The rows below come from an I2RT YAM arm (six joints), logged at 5 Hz.
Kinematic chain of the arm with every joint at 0, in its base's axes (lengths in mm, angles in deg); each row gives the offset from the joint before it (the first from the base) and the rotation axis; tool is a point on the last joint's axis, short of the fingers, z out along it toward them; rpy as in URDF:
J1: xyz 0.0 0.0 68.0 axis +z
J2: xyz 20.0 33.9 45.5 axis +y
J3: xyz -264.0 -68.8 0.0 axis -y
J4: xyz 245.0 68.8 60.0 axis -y
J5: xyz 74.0 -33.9 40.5 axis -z
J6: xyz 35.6 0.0 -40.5 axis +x
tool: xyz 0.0 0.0 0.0 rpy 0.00 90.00 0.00
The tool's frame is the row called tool.
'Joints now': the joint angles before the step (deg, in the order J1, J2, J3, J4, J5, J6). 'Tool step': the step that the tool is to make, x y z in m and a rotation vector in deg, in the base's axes. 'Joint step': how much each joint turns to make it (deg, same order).
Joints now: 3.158 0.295 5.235 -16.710 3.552 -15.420
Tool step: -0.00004 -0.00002 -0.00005 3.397 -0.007 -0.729
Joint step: -0.004 -0.022 0.000 -0.044 0.017 3.475
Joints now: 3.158 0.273 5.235 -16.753 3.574 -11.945
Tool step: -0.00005 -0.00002 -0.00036 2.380 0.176 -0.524
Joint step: -0.003 0.019 0.000 -0.178 0.018 2.447
